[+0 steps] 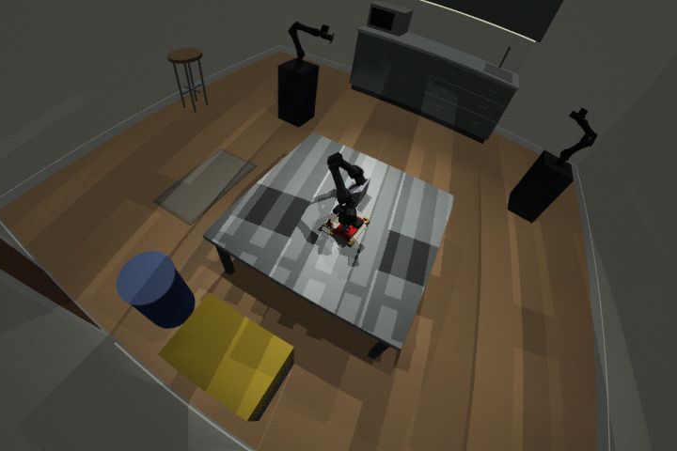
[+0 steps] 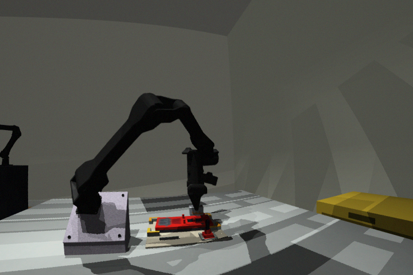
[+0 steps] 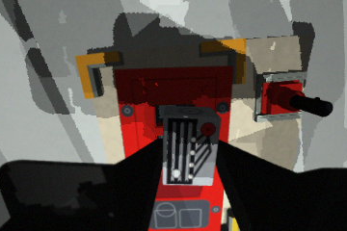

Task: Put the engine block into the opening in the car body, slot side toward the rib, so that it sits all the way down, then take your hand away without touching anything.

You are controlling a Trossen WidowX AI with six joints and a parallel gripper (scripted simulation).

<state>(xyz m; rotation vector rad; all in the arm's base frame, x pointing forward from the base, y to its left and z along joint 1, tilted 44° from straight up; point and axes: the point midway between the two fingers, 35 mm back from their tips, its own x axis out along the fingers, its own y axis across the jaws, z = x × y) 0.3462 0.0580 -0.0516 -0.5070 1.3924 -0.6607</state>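
My gripper tip is now 100 mm to the left of the grey holder, 30 mm above it and 20 mm short of it. Also, from my gripper tip: engine block: 10 mm below.
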